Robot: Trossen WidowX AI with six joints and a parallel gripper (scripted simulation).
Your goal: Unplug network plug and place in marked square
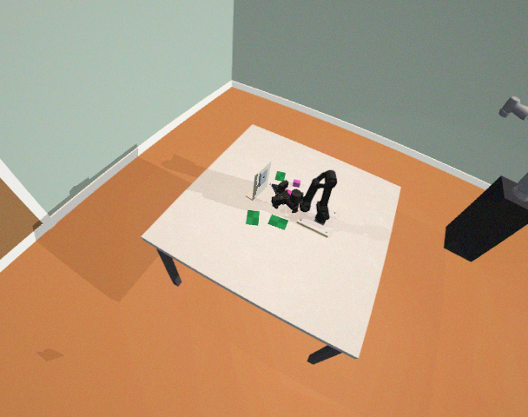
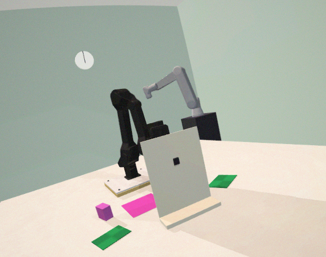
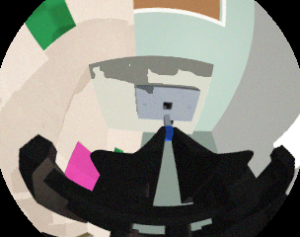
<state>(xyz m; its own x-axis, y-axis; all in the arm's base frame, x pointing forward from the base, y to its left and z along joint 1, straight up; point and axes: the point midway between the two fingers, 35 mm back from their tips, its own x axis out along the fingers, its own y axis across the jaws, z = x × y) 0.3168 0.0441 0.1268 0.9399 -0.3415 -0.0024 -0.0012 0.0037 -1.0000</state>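
Now: gripper tip 150 mm above the magenta square, 100 mm to the left of it and 70 mm past it. From my gripper tip the other things lie so: network plug: 10 mm ahead; then upright grey panel: 90 mm ahead, 50 mm below, 20 mm to the right.
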